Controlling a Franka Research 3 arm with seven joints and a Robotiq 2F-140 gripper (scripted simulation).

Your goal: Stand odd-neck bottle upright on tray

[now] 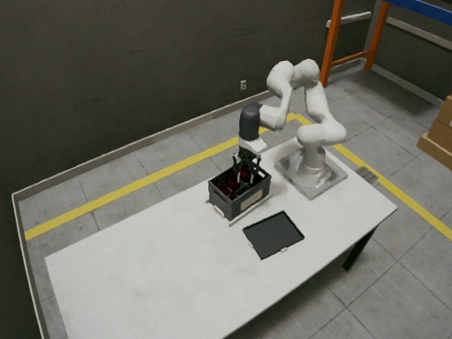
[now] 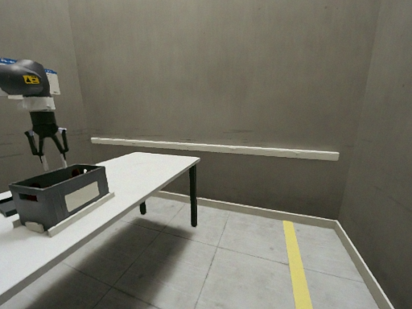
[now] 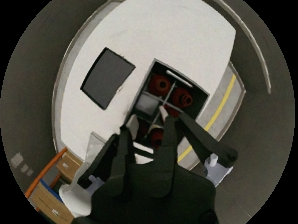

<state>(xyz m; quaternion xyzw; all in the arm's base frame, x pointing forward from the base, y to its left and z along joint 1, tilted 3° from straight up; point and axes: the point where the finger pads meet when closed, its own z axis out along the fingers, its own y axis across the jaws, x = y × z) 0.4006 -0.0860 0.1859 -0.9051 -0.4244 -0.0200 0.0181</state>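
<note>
The dark grey crate is 40 mm to the right of my hand and 140 mm below it. Also, from my hand: flat black tray (10 mm behind, 240 mm to the left, 210 mm below).
</note>
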